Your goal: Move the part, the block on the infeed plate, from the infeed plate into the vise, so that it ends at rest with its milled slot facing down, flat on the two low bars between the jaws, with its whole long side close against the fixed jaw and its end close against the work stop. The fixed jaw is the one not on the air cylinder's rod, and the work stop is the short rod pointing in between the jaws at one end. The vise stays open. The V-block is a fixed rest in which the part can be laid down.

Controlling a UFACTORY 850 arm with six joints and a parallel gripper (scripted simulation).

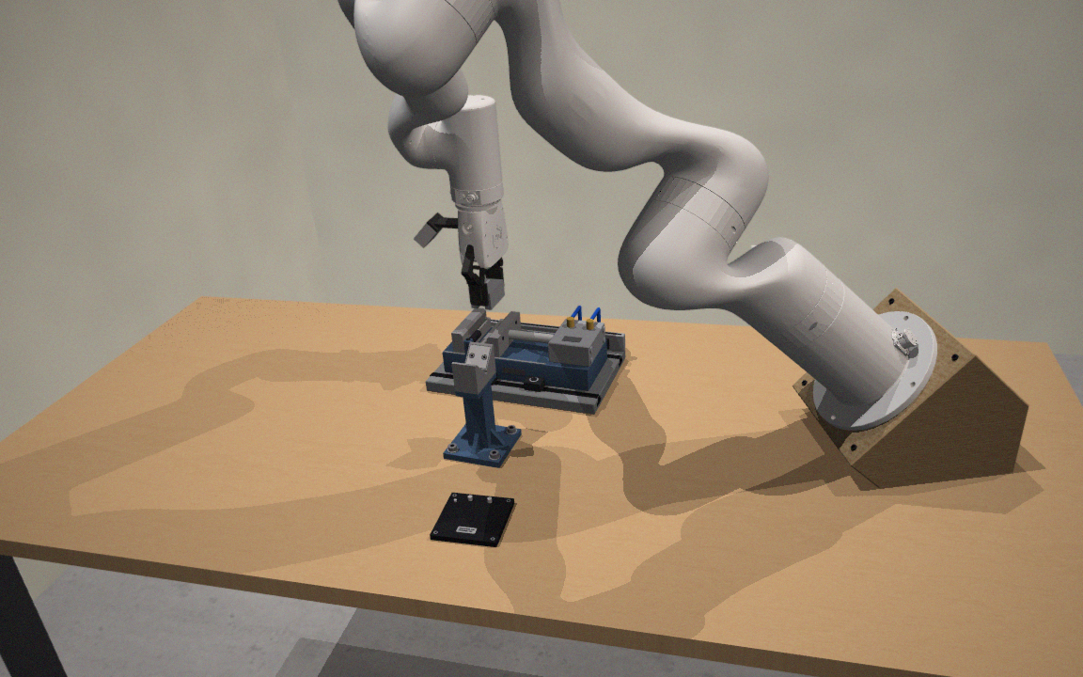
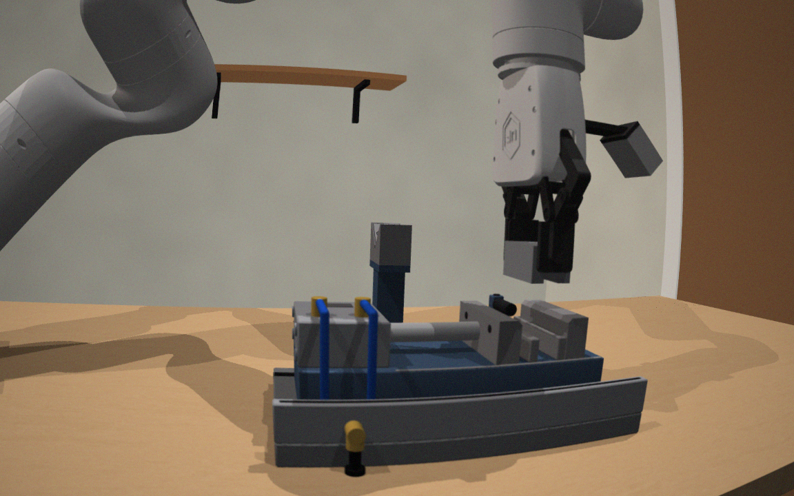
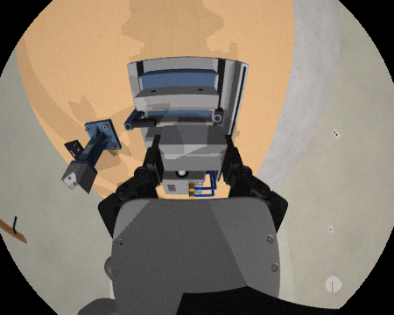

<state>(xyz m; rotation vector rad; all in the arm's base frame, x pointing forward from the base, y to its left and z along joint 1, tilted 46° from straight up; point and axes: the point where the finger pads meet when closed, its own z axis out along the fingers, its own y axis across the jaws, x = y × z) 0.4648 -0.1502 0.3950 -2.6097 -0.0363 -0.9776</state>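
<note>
My hand is 30 mm short of the fixed jaw, 30 mm to the right of it and 70 mm above it. From my hand the other things lie so: moving jaw: 40 mm behind, 10 mm to the left, 70 mm below; then work stop: 10 mm behind, 70 mm to the left, 60 mm below; then part: 20 mm below.
</note>
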